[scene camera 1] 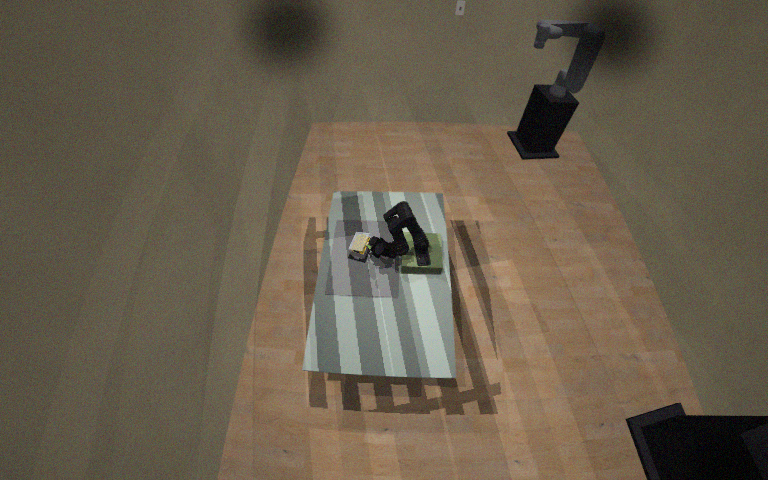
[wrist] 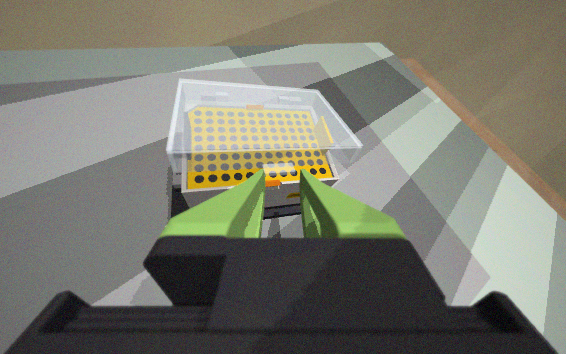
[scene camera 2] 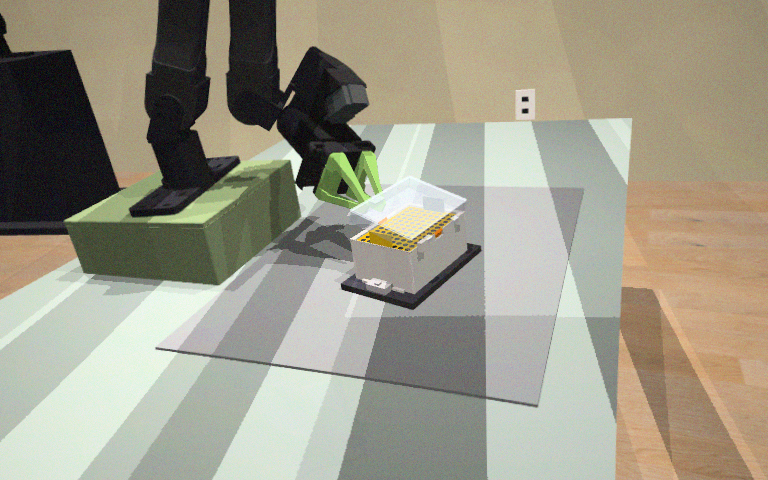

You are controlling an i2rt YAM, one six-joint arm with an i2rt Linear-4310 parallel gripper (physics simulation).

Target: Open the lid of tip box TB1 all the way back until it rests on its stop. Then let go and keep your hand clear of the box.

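Places are measured from the arm's base along level axes (x back, y right, z up), in metres.
Pixels of known places: gripper, fingertip midpoint: (scene camera 1: 367, 243) (wrist: 282, 177) (scene camera 2: 375, 209); arm's base at its link origin: (scene camera 1: 421, 249) (scene camera 2: 191, 186).
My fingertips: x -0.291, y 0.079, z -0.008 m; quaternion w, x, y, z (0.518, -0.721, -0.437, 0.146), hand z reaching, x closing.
For each thing: its middle in the pictures, then the offset to it from my fingertips. "spot": a spot on its surface instead. Level surfaces: height alone.
- black base plate at a spot on its surface: (scene camera 2: 430, 292) spot: dx -0.072, dy +0.074, dz -0.073 m
- yellow tip rack at the middle of its body: (wrist: 262, 136) (scene camera 2: 408, 222) (scene camera 1: 360, 243) dx -0.043, dy +0.014, dz -0.012 m
- grey mat at its surface level: dz -0.077 m
- striped table at its surface level: dz -0.080 m
Tip box TB1 (scene camera 1: 359, 245) (scene camera 2: 411, 259) (wrist: 211, 197) is a white box on a black base plate (scene camera 2: 430, 292), with a yellow tip rack (scene camera 2: 382, 238) (wrist: 211, 177) inside. Its clear lid (scene camera 2: 411, 192) (wrist: 264, 105) is tilted up at the front edge, partly open, hinged at the far side. My gripper (scene camera 1: 372, 248) (scene camera 2: 364, 197) (wrist: 282, 177) has green fingers nearly shut with a narrow gap. The fingertips sit under the lid's front edge, either side of its small tab. Nothing is clamped between them.
The arm's base stands on a green block (scene camera 2: 215, 224) (scene camera 1: 430, 262) beside the box. The box rests on a grey mat (scene camera 2: 477, 333) on a striped table (scene camera 1: 382, 333). A second arm on a black pedestal (scene camera 1: 544, 119) stands far off on the floor.
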